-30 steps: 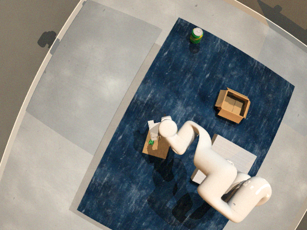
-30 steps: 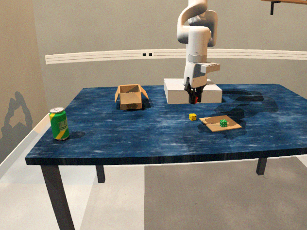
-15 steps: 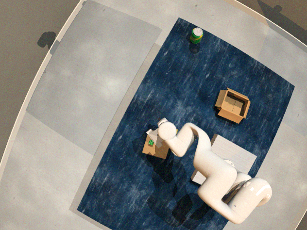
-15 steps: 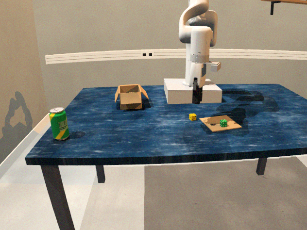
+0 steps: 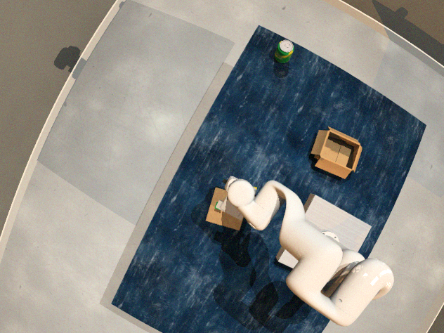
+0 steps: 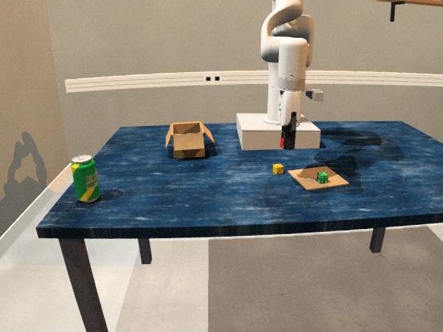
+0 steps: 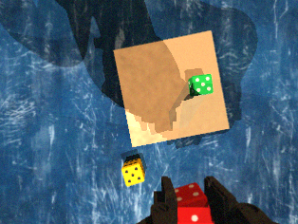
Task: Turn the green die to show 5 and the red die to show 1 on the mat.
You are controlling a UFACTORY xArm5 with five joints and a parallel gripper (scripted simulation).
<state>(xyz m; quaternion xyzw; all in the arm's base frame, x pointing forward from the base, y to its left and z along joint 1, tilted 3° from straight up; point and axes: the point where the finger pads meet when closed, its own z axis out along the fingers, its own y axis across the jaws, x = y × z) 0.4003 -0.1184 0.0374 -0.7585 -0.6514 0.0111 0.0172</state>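
My hand is 10 mm short of the mat, 100 mm to the right of it and 120 mm above it. Also, from my hand: red die (10 mm to the right, 10 mm below); then yellow die (60 mm behind, 10 mm to the right, 110 mm below); then green die (50 mm ahead, 100 mm to the left, 110 mm below).
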